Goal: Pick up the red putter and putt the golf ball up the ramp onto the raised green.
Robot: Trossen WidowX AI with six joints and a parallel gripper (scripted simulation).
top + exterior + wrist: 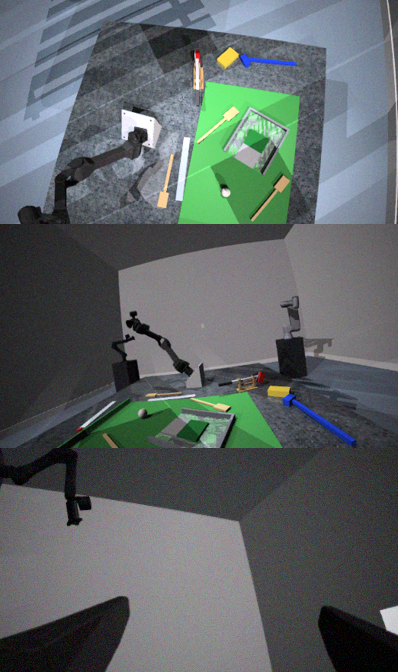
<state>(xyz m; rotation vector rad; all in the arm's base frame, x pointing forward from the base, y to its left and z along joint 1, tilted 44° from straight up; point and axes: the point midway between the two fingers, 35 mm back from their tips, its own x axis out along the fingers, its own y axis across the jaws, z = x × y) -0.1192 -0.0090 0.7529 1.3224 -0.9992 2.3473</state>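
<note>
My gripper tip is now 350 mm short of the red putter, 890 mm to the right of it and 580 mm above it. From my gripper tip the other things lie so: white golf ball: 600 mm ahead, 390 mm to the left, 610 mm below; then wooden rack: 340 mm ahead, 910 mm to the left, 600 mm below; then green mat: 640 mm ahead, 540 mm to the left, 630 mm below.
</note>
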